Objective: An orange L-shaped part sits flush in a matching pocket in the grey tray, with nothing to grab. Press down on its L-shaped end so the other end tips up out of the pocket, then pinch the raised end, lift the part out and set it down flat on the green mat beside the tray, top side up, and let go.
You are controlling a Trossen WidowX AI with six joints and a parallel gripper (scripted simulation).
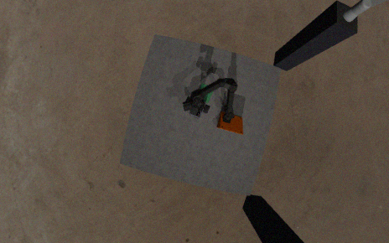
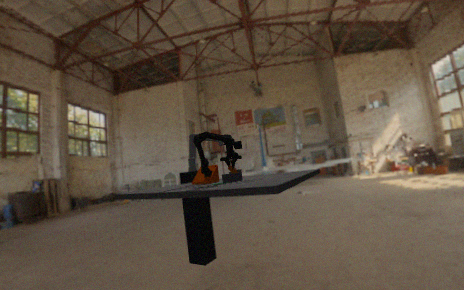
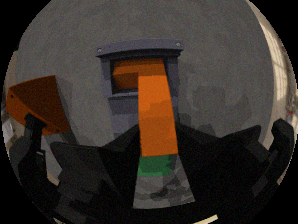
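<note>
The green mat lies 4 cm behind my gripper tip, 14 cm to the right of it and 12 cm below it. The rest, counted from my gripper tip: orange L-shaped part (1 cm behind, 3 cm to the left, 3 cm below).
</note>
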